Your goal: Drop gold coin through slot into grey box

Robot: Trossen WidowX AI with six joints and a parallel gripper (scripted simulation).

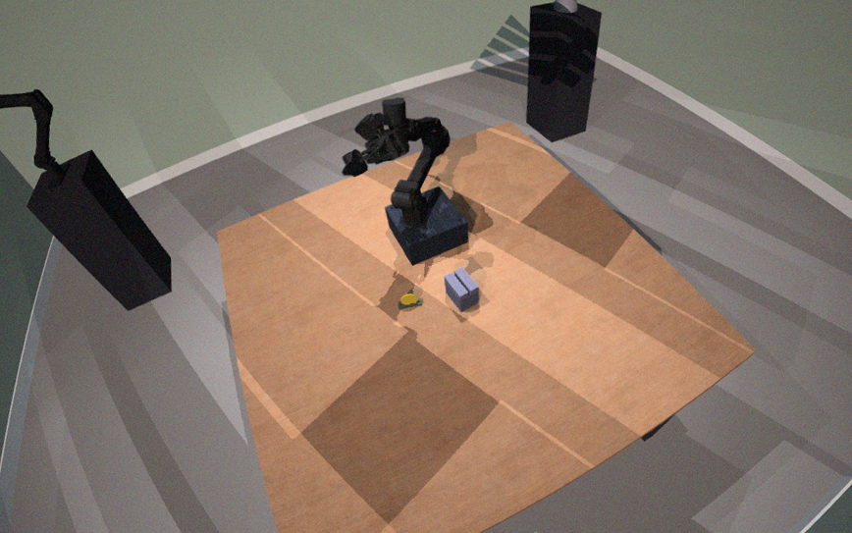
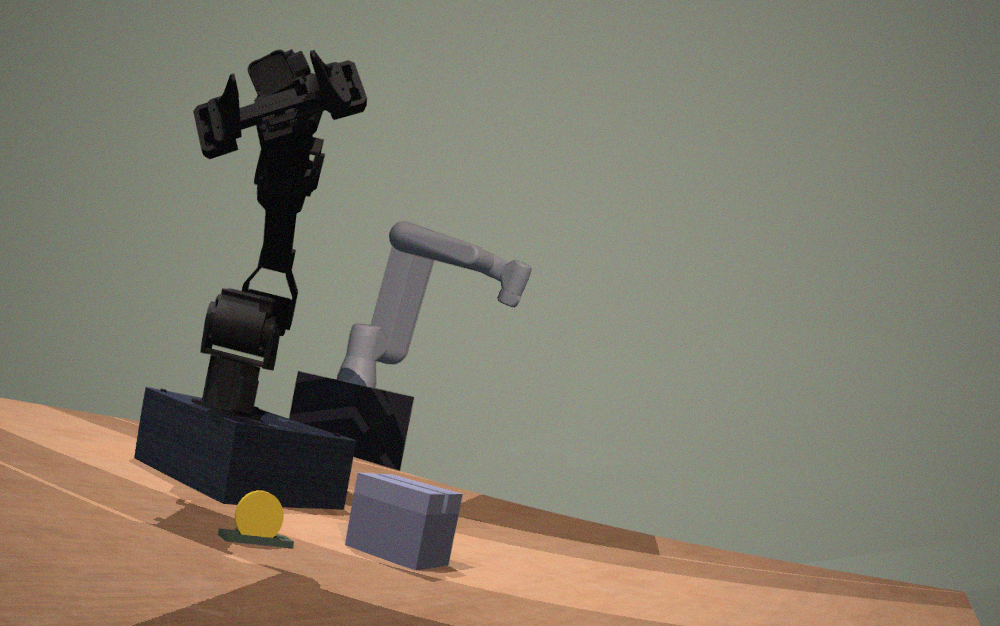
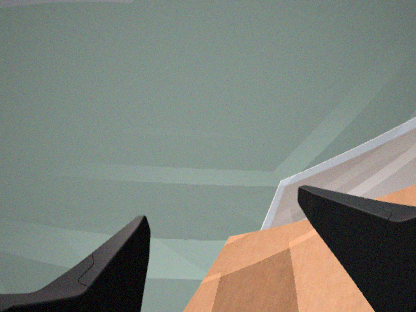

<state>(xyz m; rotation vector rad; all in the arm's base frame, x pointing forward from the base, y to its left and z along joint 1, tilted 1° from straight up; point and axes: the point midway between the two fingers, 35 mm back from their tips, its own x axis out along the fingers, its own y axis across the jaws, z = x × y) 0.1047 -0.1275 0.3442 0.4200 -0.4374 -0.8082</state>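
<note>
My gripper tip is now 420 mm above the gold coin, 90 mm short of it and 30 mm to the right of it.
</note>
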